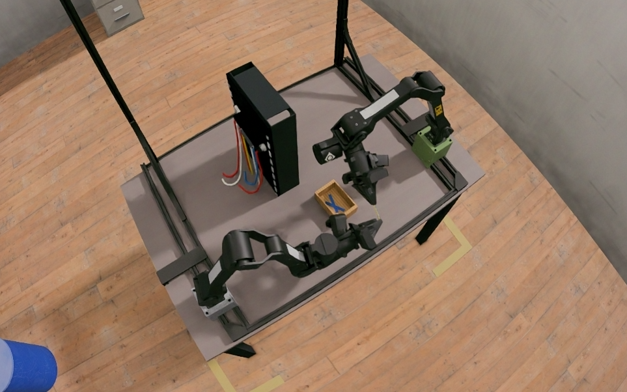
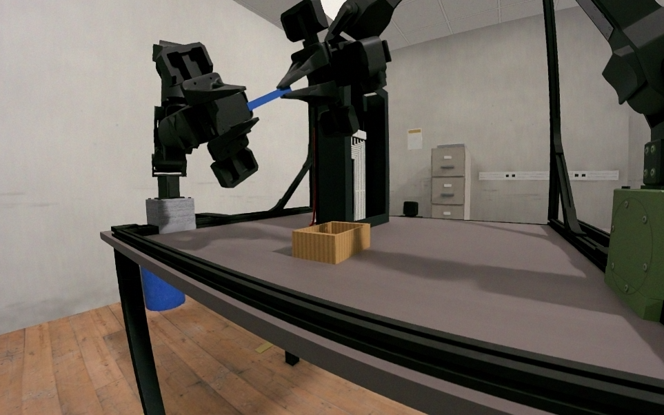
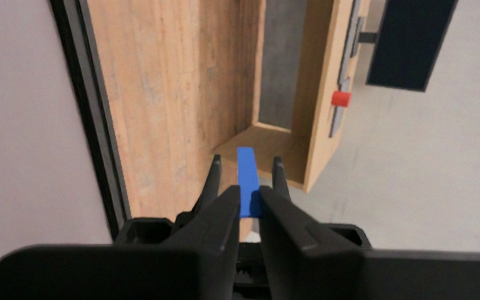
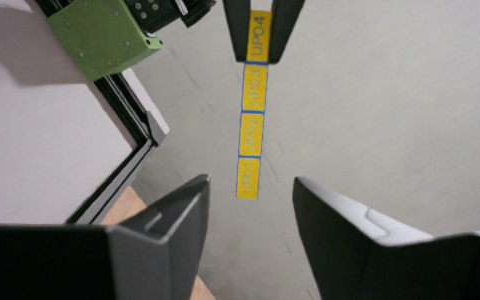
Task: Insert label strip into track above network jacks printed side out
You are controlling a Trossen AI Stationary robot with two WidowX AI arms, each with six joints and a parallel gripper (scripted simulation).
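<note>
My right gripper is now 2 cm past the label strip, 4 cm to the right of it and 1 cm below it. Also, from my right hand: wooden box 17 cm behind, 3 cm to the left, 19 cm below; black patch panel 44 cm behind, 9 cm to the right, 1 cm below.
Now: left hand 4 cm short of the label strip, 3 cm above it and 1 cm to the left of it. Round my left hand: wooden box 23 cm below, 11 cm behind, 2 cm to the right; then black patch panel 37 cm behind, 14 cm to the right, 5 cm below.
</note>
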